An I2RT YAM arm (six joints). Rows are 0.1 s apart.
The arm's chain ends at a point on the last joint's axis. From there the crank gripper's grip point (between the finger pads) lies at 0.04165 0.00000 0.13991 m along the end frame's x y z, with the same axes.
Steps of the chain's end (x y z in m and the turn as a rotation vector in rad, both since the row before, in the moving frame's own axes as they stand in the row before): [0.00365, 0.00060, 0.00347, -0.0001, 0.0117, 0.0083]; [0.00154, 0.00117, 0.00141, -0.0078, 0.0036, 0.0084]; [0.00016, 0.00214, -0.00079, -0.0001, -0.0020, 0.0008]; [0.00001, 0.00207, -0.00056, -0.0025, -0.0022, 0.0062]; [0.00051, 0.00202, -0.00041, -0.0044, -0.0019, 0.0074]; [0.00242, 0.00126, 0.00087, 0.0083, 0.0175, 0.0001]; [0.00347, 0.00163, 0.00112, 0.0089, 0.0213, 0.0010]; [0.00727, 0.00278, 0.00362, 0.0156, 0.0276, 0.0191]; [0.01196, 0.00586, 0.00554, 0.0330, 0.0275, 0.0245]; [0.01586, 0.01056, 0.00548, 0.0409, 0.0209, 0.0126]
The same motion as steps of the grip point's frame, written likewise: [0.00528, 0.00097, 0.00297, -0.0001, 0.0117, 0.0083]; [0.00204, 0.00261, 0.00125, -0.0078, 0.0036, 0.0084]; [-0.00012, 0.00219, -0.00071, -0.0001, -0.0020, 0.0008]; [-0.00030, 0.00268, -0.00047, -0.0025, -0.0022, 0.0062]; [0.00024, 0.00294, -0.00033, -0.0044, -0.0019, 0.0074]; [0.00486, 0.00011, 0.00011, 0.0083, 0.0175, 0.0001]; [0.00644, 0.00043, 0.00020, 0.0089, 0.0213, 0.0010]; [0.01113, 0.00144, 0.00241, 0.0156, 0.0276, 0.0191]; [0.01583, 0.00233, 0.00428, 0.0330, 0.0275, 0.0245]; [0.01881, 0.00540, 0.00447, 0.0409, 0.0209, 0.0126]
